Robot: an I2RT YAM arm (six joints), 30 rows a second.
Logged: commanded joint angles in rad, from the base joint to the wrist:
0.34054, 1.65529, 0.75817, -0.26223, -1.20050, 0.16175
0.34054, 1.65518, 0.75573, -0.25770, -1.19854, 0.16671
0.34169, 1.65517, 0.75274, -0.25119, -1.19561, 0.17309
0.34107, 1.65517, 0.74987, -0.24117, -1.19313, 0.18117
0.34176, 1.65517, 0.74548, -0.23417, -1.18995, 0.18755
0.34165, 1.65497, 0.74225, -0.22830, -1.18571, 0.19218
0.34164, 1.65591, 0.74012, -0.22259, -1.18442, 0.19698
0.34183, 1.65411, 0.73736, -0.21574, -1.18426, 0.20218
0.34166, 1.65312, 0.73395, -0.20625, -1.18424, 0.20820
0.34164, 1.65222, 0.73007, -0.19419, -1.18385, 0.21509
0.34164, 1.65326, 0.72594, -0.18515, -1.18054, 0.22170
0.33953, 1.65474, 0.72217, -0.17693, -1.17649, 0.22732
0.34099, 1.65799, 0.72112, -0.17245, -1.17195, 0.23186
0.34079, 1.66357, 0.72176, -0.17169, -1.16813, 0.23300
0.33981, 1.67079, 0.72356, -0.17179, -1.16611, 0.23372
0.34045, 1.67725, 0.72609, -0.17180, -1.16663, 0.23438
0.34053, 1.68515, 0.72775, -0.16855, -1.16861, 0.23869
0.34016, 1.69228, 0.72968, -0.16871, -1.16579, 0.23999
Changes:
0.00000, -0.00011, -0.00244, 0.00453, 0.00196, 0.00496
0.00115, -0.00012, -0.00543, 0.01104, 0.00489, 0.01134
0.00053, -0.00012, -0.00830, 0.02106, 0.00737, 0.01942
0.00122, -0.00012, -0.01269, 0.02806, 0.01055, 0.02580
0.00111, -0.00032, -0.01592, 0.03393, 0.01479, 0.03043
0.00110, 0.00062, -0.01805, 0.03964, 0.01608, 0.03523
0.00129, -0.00118, -0.02081, 0.04649, 0.01624, 0.04043
0.00112, -0.00217, -0.02422, 0.05598, 0.01626, 0.04645
0.00110, -0.00307, -0.02810, 0.06804, 0.01665, 0.05334
0.00110, -0.00203, -0.03223, 0.07708, 0.01996, 0.05995
-0.00101, -0.00055, -0.03600, 0.08530, 0.02401, 0.06557
0.00045, 0.00270, -0.03705, 0.08978, 0.02855, 0.07011
0.00025, 0.00828, -0.03641, 0.09054, 0.03237, 0.07125
-0.00073, 0.01550, -0.03461, 0.09044, 0.03439, 0.07197
-0.00009, 0.02196, -0.03208, 0.09043, 0.03387, 0.07263
-0.00001, 0.02986, -0.03042, 0.09368, 0.03189, 0.07694
-0.00038, 0.03699, -0.02849, 0.09352, 0.03471, 0.07824

